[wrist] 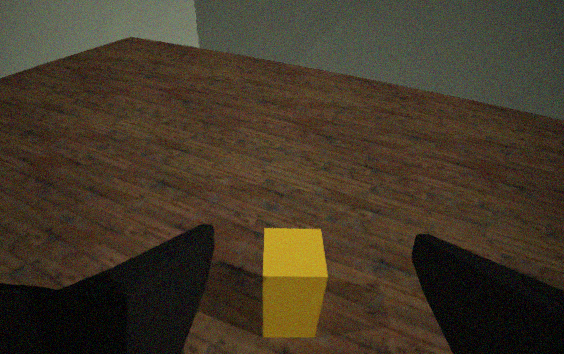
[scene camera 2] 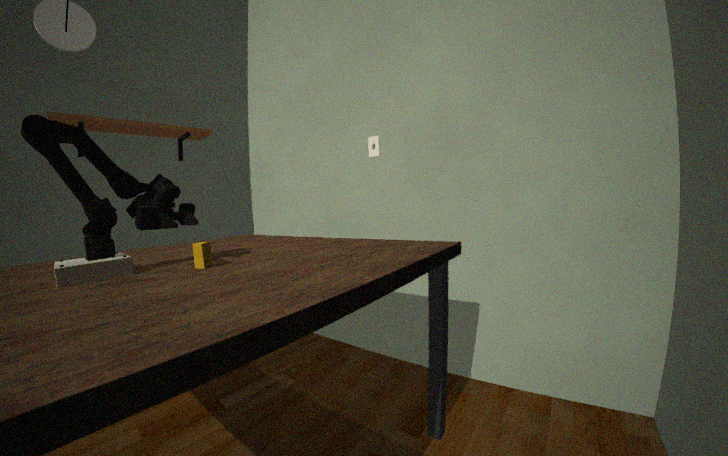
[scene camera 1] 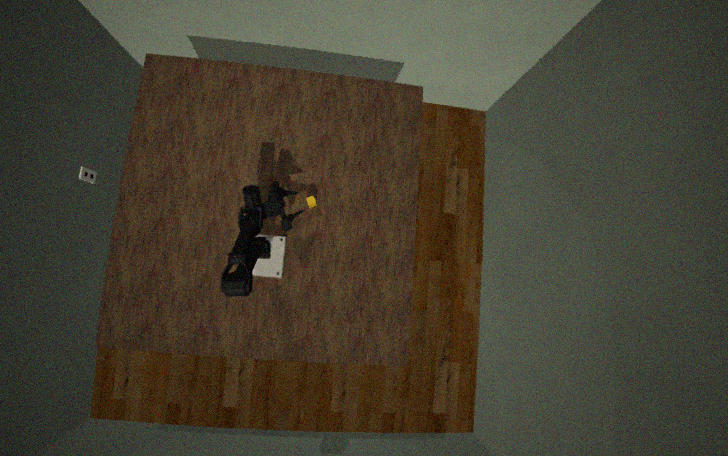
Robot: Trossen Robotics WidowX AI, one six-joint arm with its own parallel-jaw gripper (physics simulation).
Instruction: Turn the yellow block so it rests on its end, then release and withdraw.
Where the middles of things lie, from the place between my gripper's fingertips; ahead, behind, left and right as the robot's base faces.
I see my gripper 20 mm short of the yellow block [wrist: 295,275], 30 mm to the left of it and 80 mm above it.
